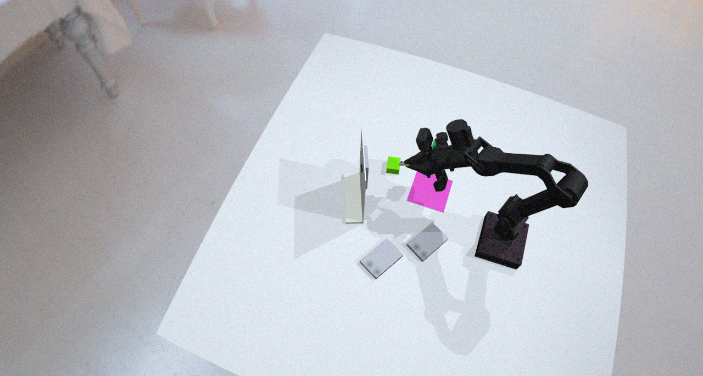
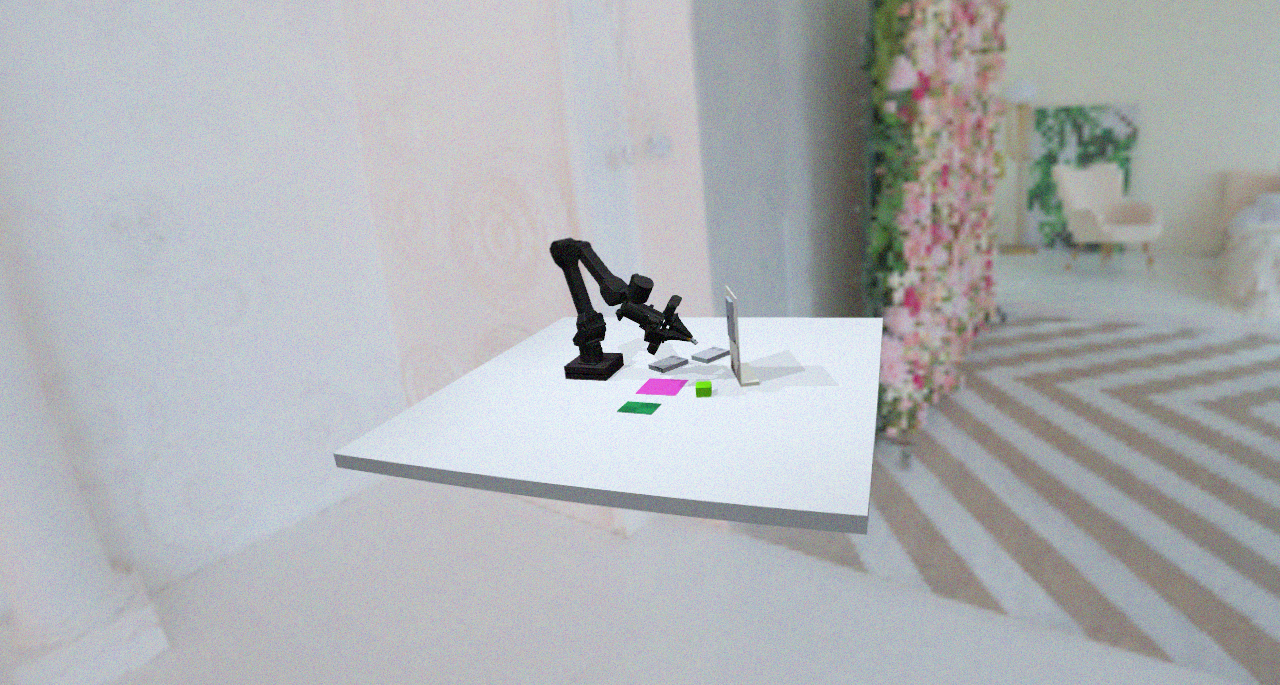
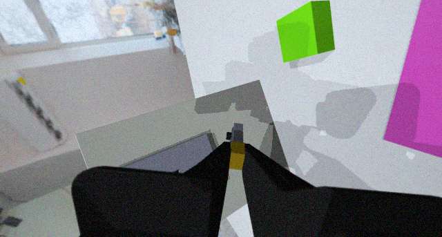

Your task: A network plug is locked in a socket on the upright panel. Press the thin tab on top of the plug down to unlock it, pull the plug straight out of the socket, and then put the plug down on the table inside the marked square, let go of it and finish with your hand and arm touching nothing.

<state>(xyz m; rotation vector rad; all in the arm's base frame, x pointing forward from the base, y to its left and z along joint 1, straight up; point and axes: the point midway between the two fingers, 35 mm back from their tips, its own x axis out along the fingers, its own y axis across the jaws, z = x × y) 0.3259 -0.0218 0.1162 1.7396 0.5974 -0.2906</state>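
Now: the magenta square 90 mm behind my gripper tip, 30 mm to the right of it and 140 mm below it. From my gripper tip the other things lie so: socket panel 100 mm ahead, 90 mm to the left, 30 mm below; then bright green cube 50 mm ahead, 50 mm to the right, 120 mm below; then network plug 10 mm ahead.
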